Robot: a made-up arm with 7 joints.
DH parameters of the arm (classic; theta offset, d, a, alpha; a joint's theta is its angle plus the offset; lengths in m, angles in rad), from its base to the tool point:
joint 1: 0 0.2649 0 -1.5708
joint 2: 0 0 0 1.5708
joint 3: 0 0.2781 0.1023 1.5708
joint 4: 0 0 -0.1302 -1.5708
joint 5: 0 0.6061 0 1.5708
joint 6: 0 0 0.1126 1.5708
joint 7: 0 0 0 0
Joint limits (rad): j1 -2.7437..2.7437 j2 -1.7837..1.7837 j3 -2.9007..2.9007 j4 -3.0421..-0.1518 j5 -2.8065..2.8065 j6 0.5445..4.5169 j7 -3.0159..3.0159
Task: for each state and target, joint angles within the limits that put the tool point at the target. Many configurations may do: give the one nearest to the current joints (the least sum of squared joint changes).
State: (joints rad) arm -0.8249 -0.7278 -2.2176 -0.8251 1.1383 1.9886 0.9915
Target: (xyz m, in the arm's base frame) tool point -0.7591 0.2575 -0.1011
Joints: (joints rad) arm -0.9471 -0.9503 -2.4737 -1.7235 1.2407 2.0989 0.9915
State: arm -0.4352 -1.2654 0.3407 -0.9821 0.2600 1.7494 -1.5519
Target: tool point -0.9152 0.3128 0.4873
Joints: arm -0.3457 -1.3595 0.3378 -0.1518 0.2738 2.2779 -1.5519
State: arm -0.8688 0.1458 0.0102 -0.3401 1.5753 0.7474 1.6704
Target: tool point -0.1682 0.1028 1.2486
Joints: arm -0.5672 -0.4169 -0.3278 -0.3353 1.5857 0.9363 1.6704
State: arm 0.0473 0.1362 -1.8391 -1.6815 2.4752 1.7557 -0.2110
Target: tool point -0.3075 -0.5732 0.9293
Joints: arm -0.0455 0.4416 -2.2891 -1.4349 2.4618 1.8440 -0.2110
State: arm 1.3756 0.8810 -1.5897 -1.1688 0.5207 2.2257 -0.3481
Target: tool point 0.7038 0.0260 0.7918
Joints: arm 1.5276 0.9441 -2.0156 -1.7507 0.6470 2.4741 -0.3481
